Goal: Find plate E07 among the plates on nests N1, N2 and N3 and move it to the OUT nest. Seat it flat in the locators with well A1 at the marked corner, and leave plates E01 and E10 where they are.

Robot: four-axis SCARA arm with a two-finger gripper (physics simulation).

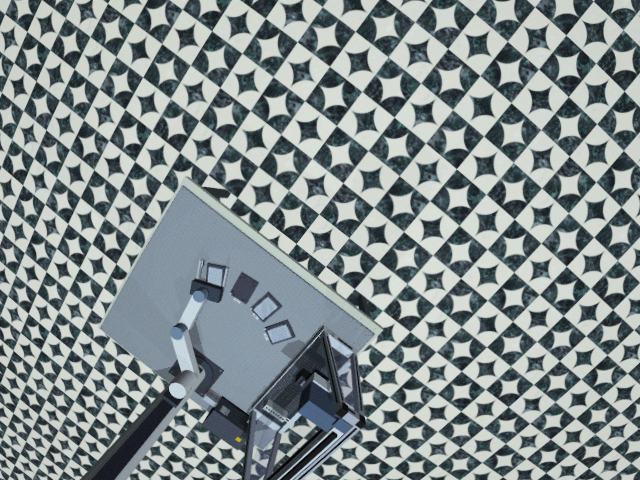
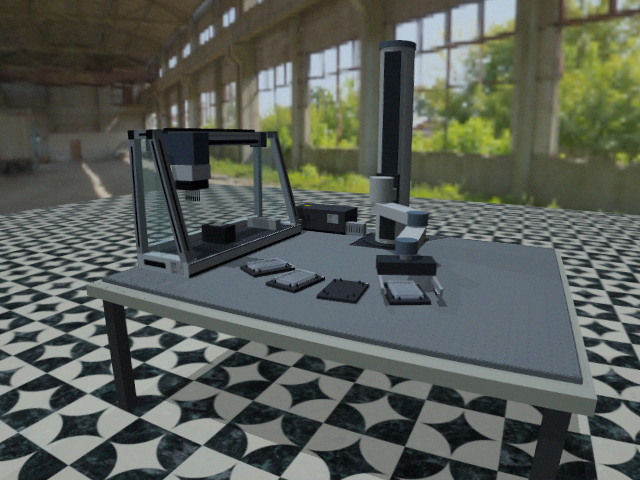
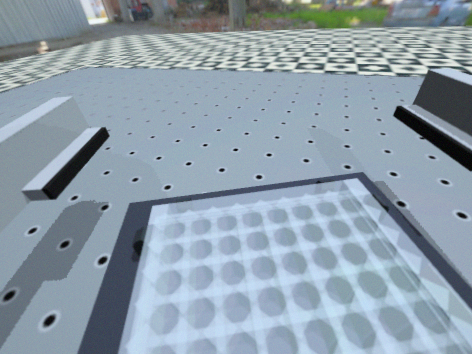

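Seen in the pictures: gripper, between the fingertips: (image 1: pixel 214 263) (image 2: pixel 412 292) (image 3: pixel 249 104); arm's base, origin of its link: (image 2: pixel 390 244).
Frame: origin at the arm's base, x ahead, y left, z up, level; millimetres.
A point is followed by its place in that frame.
Observation:
My gripper (image 1: pixel 214 270) {x 759, y 291, z 60 mm} (image 2: pixel 409 285) {x 759, y 291, z 60 mm} (image 3: pixel 249 104) {x 759, y 291, z 60 mm} is open and empty. Its two fingers stand apart on either side of a clear plate (image 1: pixel 216 275) {x 692, y 248, z 34 mm} (image 2: pixel 405 289) {x 687, y 254, z 39 mm} (image 3: pixel 260 260) {x 698, y 268, z 37 mm}, above the table and not touching the plate. This plate lies in a dark nest (image 2: pixel 409 302) {x 743, y 282, z 21 mm} (image 3: pixel 111 290) {x 677, y 315, z 25 mm} at one end of the row. Beside it is an empty dark nest (image 1: pixel 244 287) {x 737, y 70, z 24 mm} (image 2: pixel 343 290) {x 743, y 75, z 25 mm} with small locators. Beyond that, a second plate (image 1: pixel 266 306) {x 734, y -104, z 39 mm} (image 2: pixel 296 278) {x 739, y -91, z 37 mm} and a third plate (image 1: pixel 279 331) {x 652, y -261, z 37 mm} (image 2: pixel 268 265) {x 659, y -249, z 38 mm} lie in their nests. No plate label, nest name or A1 mark is readable.
A framed machine with glass sides and a blue head (image 1: pixel 319 405) {x 778, y -519, z 489 mm} (image 2: pixel 187 148) {x 778, y -492, z 448 mm} stands beyond the third plate. A dark box (image 1: pixel 222 422) {x -78, y -345, z 128 mm} (image 2: pixel 325 217) {x -36, y -355, z 90 mm} stands beside the arm's base. The tall arm column (image 1: pixel 129 441) {x 77, y 21, z 566 mm} (image 2: pixel 404 129) {x 51, y 55, z 524 mm} rises at the table's (image 1: pixel 155 258) {x 507, y 632, z 13 mm} (image 2: pixel 310 335) {x 1021, y 105, z 0 mm} back edge.

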